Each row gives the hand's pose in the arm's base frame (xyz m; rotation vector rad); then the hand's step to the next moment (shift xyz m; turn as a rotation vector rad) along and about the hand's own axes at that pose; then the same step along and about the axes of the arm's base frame.
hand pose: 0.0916 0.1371 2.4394 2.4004 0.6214 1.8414
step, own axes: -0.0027 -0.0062 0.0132 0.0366 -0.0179 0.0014
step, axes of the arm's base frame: 0.0101 0.0074 -0.0080 0.0039 0.0293 0.0281
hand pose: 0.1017 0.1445 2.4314 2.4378 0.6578 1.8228
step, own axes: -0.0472 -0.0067 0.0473 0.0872 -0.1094 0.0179
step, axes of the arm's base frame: 0.0308 0.0004 -0.0597 0.0018 0.1339 0.0444
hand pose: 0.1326 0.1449 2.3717 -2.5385 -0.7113 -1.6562
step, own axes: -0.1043 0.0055 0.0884 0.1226 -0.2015 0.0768
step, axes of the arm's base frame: 0.0438 -0.0187 -0.1283 0.0285 0.2446 0.0295
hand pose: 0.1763 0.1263 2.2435 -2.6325 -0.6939 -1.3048
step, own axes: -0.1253 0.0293 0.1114 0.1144 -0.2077 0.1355
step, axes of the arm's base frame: 0.0283 -0.0355 -0.1640 0.0638 0.2652 -0.0139
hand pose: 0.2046 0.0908 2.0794 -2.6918 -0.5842 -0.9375
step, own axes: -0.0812 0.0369 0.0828 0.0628 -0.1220 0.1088
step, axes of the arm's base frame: 0.0030 -0.0285 -0.1183 0.0502 0.1644 -0.0334
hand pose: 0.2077 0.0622 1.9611 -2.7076 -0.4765 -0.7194
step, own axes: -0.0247 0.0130 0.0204 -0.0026 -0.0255 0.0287
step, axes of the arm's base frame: -0.0066 -0.0101 -0.0324 0.0001 0.0328 -0.0201
